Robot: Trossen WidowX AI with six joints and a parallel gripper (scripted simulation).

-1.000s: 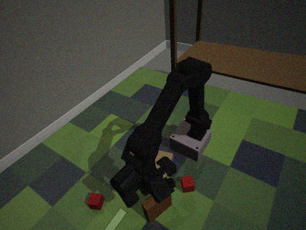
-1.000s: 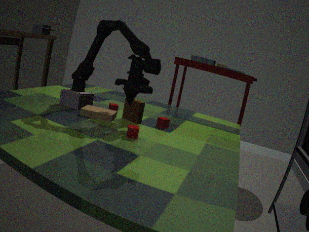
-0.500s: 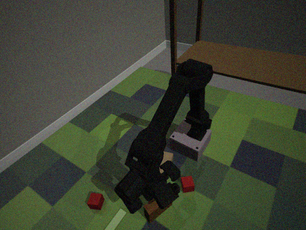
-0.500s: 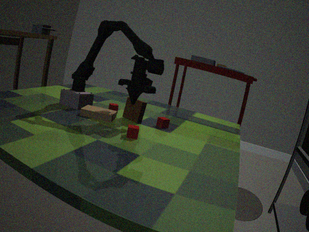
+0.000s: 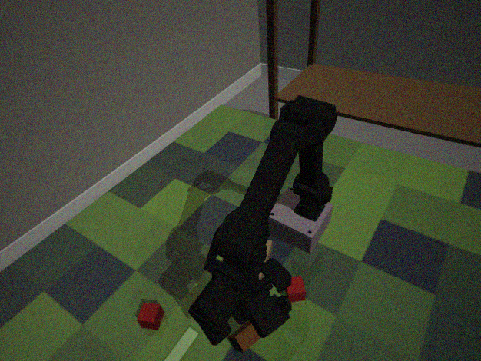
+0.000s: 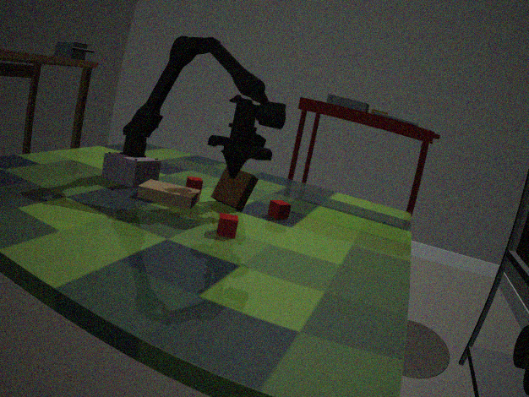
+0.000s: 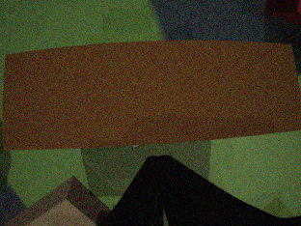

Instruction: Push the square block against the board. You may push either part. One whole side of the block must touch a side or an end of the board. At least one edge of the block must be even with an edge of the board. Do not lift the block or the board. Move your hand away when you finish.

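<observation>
Right now my gripper tip is 1 cm to the right of the dark brown square block and 3 cm above it. The rest, counted from my gripper tip: tan board: 13 cm behind, 10 cm to the right, 6 cm below.
</observation>
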